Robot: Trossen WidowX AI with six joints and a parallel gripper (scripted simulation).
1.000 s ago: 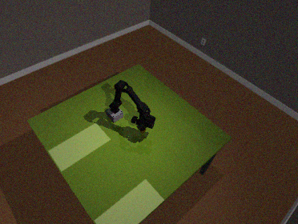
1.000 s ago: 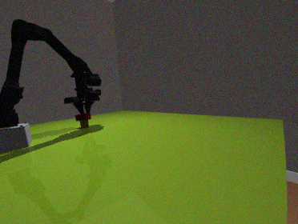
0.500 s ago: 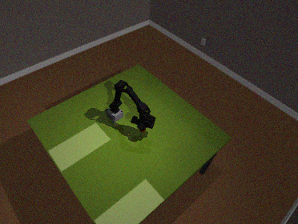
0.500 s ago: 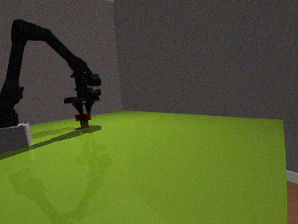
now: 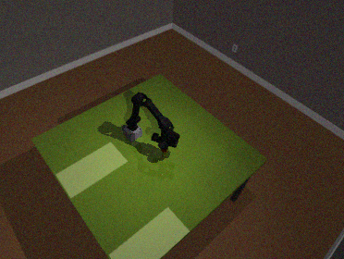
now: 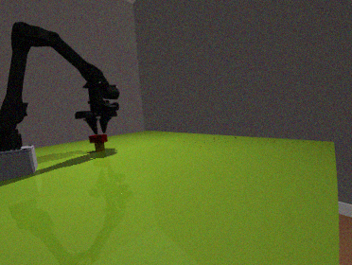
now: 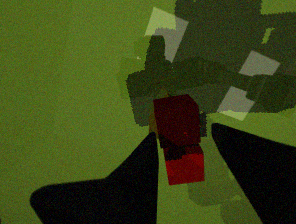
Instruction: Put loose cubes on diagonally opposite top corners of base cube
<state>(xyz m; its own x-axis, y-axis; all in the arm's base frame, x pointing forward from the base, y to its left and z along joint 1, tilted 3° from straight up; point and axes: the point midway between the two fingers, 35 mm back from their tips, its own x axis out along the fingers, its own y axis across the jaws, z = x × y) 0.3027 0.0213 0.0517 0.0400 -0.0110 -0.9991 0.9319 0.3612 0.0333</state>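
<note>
Now: the red cube 2 cm below my gripper tip. The rest, counted from my gripper tip: yellow base cube (2 cm to the left, 6 cm below).
</note>
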